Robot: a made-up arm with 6 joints.
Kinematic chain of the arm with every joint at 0, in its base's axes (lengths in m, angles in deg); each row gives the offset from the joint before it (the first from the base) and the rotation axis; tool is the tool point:
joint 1: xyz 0 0 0.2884 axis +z
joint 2: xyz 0 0 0 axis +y
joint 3: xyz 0 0 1.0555 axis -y
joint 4: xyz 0 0 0 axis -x
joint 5: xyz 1.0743 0 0 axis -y
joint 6: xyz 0 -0.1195 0 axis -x
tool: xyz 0 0 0
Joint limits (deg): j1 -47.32..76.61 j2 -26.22..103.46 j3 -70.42..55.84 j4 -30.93..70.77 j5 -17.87..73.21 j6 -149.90..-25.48
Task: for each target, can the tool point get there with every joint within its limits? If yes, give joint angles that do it. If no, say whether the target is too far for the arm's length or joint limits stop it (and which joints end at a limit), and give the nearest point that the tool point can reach.
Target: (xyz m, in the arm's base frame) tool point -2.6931 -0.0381 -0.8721
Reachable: no: too far | nearest point -0.0848 -0.0843 -0.2883 | short by 2.673 m
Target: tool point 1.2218 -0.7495 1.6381
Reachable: yes | joints -27.03 23.72 42.45 19.83 20.51 -116.45
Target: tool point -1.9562 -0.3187 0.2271
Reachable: no: joint limits stop it (at a limit: joint 1, joint 2, joint 3) | nearest point -0.1156 -0.0458 -0.0433 | short by 1.880 m
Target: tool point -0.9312 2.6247 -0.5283
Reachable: no: too far | nearest point 0.4912 1.8934 -0.3948 | short by 1.605 m
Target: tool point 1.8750 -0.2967 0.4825
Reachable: yes | joints -5.57 57.28 34.76 18.48 17.33 -130.23
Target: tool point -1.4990 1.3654 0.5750
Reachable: no: joint limits stop it (at a limit: joint 1, joint 4) | nearest point 0.2655 0.9454 0.5750 | short by 1.814 m
